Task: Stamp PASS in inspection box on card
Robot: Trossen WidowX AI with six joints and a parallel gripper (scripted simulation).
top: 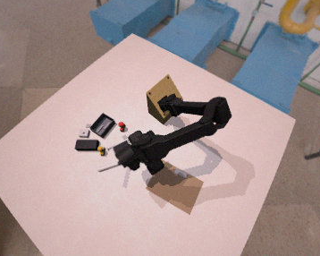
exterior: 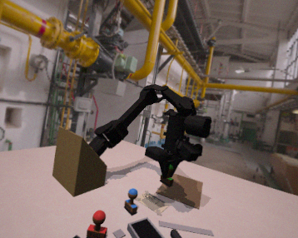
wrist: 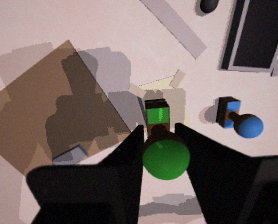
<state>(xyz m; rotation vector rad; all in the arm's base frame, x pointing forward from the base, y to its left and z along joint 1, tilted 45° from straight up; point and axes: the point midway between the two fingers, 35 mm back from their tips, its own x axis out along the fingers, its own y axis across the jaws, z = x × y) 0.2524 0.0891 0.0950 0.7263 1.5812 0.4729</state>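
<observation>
Right now my gripper tip is 10 cm short of the grey ruler, 10 cm above it and 3 cm to the left of it. From my gripper tip the other things lie so: blue-knobbed stamp: 10 cm to the right, 8 cm below, 5 cm behind; then green-knobbed stamp: right at my gripper tip; then cream card: 10 cm below, 3 cm behind, 1 cm to the right.
</observation>
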